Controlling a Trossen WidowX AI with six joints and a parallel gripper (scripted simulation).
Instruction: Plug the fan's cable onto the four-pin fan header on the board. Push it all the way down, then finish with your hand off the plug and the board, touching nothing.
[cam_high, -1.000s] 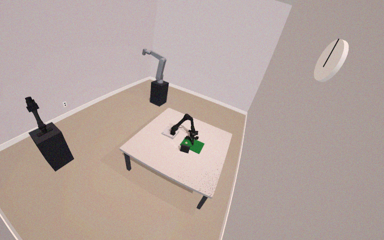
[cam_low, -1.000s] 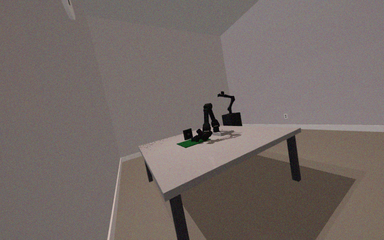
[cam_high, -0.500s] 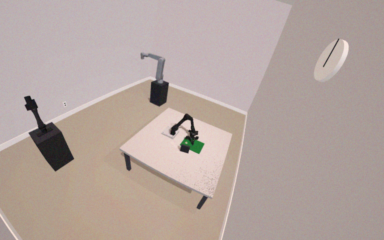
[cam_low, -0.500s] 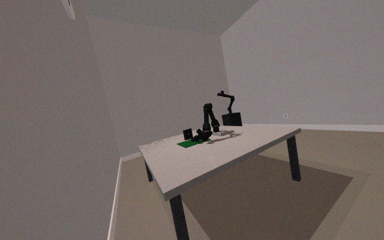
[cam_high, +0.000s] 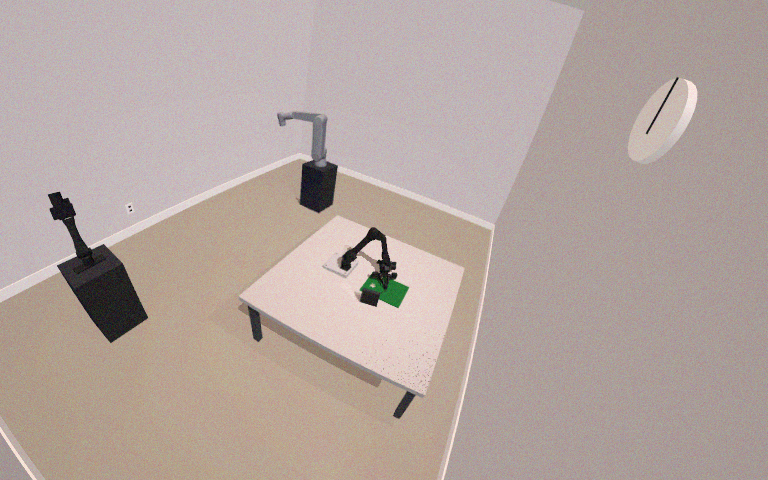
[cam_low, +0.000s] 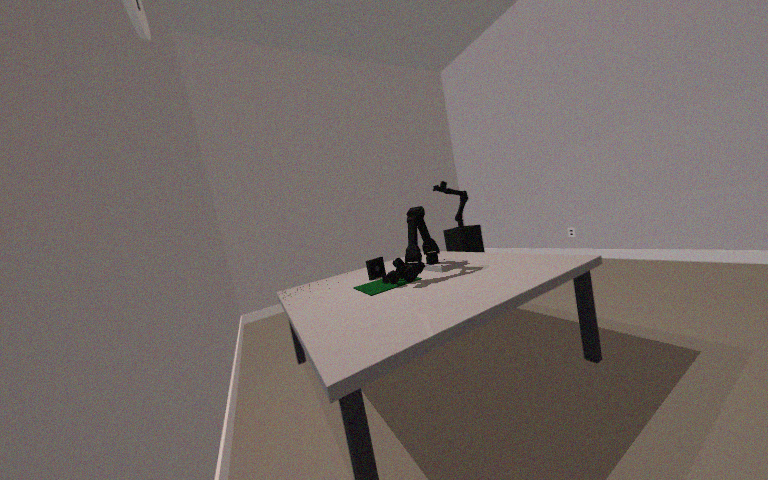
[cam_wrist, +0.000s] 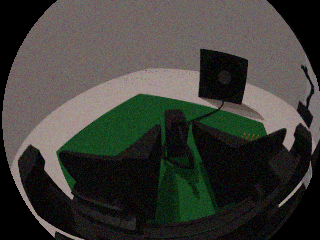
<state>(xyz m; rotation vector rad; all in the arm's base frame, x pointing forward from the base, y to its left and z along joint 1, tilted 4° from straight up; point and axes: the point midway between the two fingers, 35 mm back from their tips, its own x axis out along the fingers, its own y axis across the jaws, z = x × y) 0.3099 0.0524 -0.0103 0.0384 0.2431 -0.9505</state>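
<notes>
My gripper tip is 1 cm above the black plug. Round my gripper tip: pale header (8 cm behind, 4 cm to the right, 4 cm below); black fan (3 cm behind, 19 cm to the right, 2 cm above); green board (5 cm below).
</notes>
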